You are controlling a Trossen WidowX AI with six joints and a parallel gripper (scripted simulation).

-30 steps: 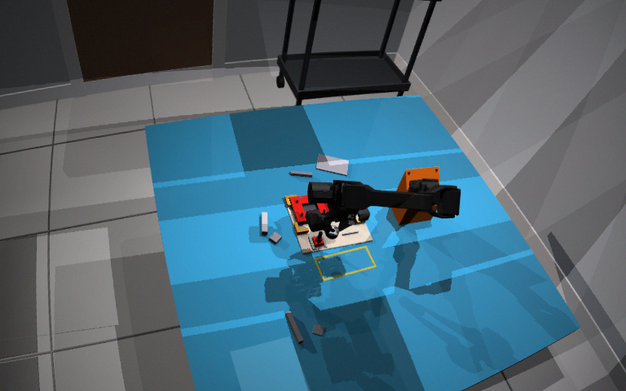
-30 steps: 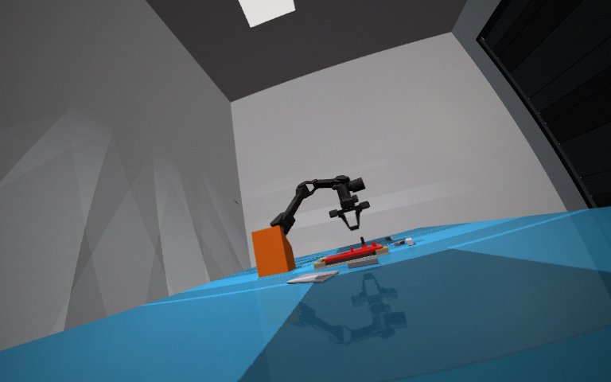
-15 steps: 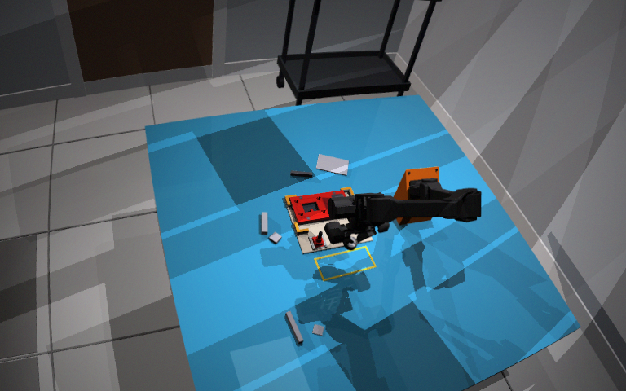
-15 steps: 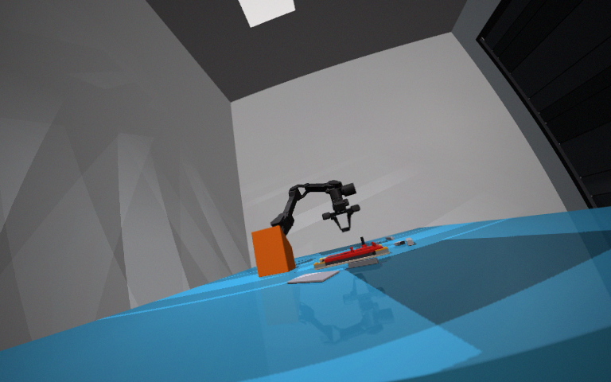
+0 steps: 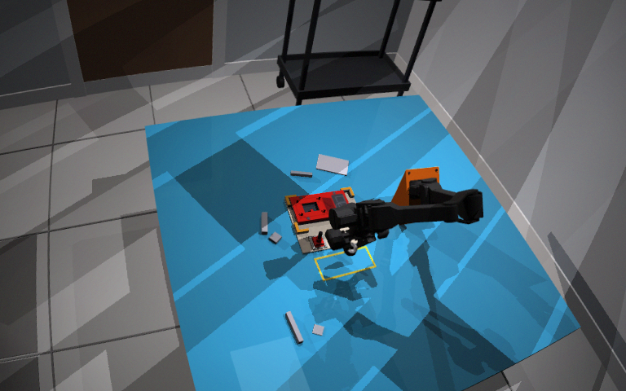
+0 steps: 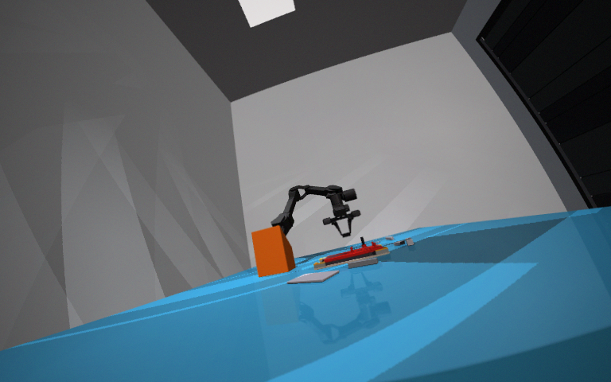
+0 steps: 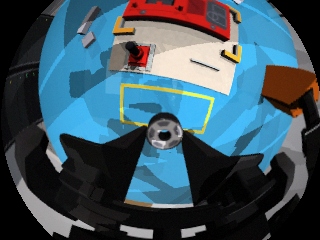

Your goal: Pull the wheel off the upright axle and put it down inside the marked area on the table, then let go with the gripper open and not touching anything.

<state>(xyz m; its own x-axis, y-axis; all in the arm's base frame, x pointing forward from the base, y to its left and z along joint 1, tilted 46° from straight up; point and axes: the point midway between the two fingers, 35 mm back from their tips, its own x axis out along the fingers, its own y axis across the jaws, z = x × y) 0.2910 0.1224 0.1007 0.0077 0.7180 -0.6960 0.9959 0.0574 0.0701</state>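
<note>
Now: gripper tip 9 cm to the left of the upright axle, 7 cm short of it and 5 cm above it. The rest, counted from my gripper tip: grey wheel: right at my gripper tip.
</note>
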